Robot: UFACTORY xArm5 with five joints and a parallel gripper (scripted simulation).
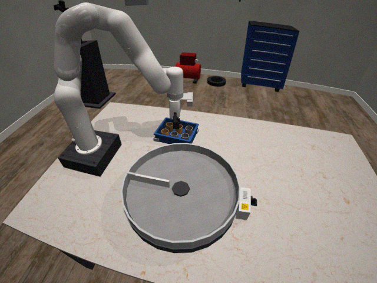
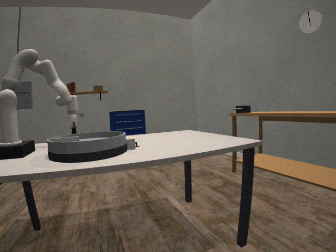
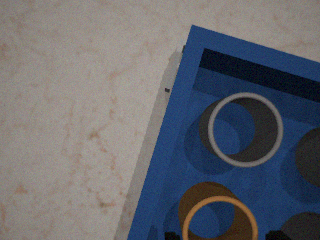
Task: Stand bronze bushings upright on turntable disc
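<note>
The blue crate is 10 mm ahead of my hand, 30 mm to the right of it and 40 mm below it. Round my hand: turntable 130 mm ahead, 370 mm to the right, 10 mm below.
</note>
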